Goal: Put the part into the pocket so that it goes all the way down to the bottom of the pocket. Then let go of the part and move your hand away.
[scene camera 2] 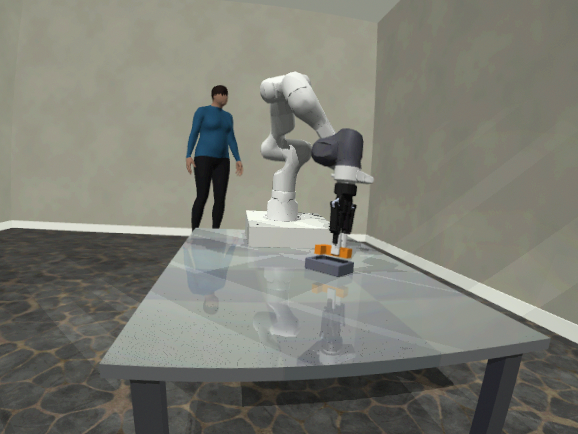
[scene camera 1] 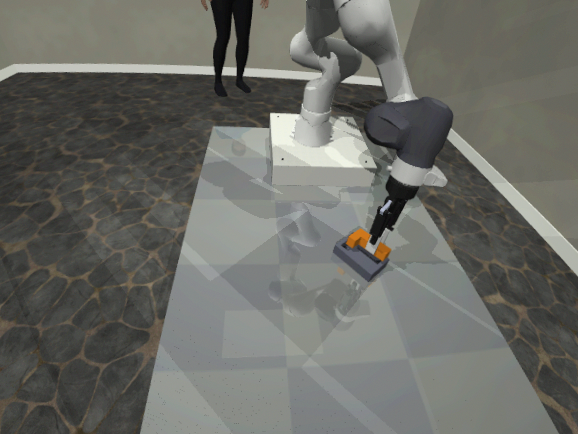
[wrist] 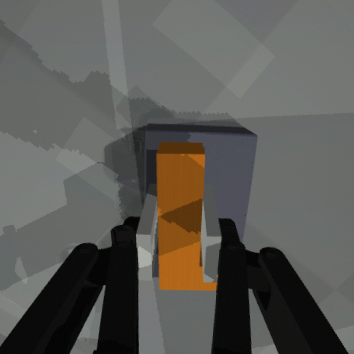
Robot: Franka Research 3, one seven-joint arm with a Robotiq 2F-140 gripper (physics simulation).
Labels:
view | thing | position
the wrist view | my gripper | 179,202
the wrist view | orange L-shaped part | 179,165
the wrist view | grey pocket block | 229,151

